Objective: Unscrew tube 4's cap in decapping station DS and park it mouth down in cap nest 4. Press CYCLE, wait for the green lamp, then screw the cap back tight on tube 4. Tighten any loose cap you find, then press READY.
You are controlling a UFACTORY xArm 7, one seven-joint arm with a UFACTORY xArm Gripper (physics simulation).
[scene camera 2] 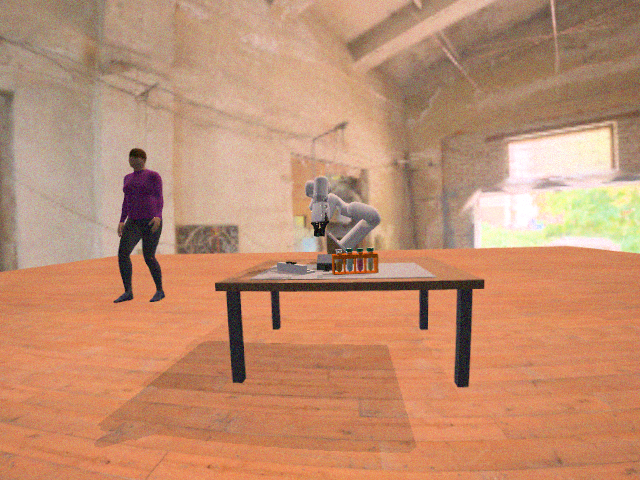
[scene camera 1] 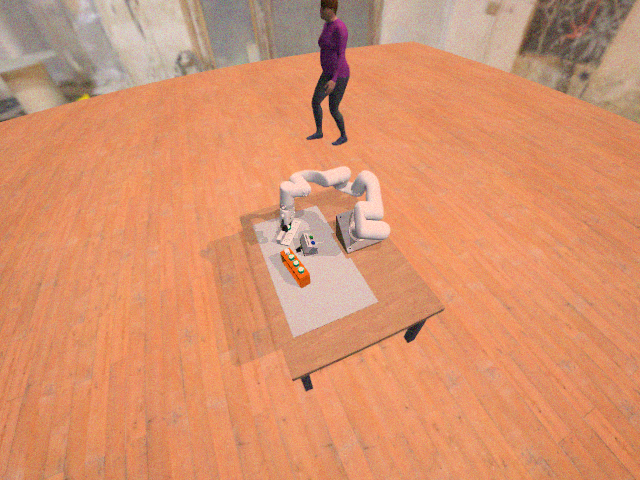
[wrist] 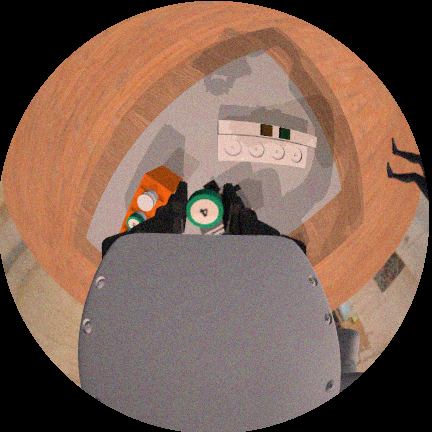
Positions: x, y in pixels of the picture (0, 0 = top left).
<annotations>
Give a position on a grey mat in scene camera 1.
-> At 337, 289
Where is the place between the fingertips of my gripper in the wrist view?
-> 204, 195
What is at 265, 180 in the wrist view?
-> A grey mat.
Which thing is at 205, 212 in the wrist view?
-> A cap marked 4.
</annotations>
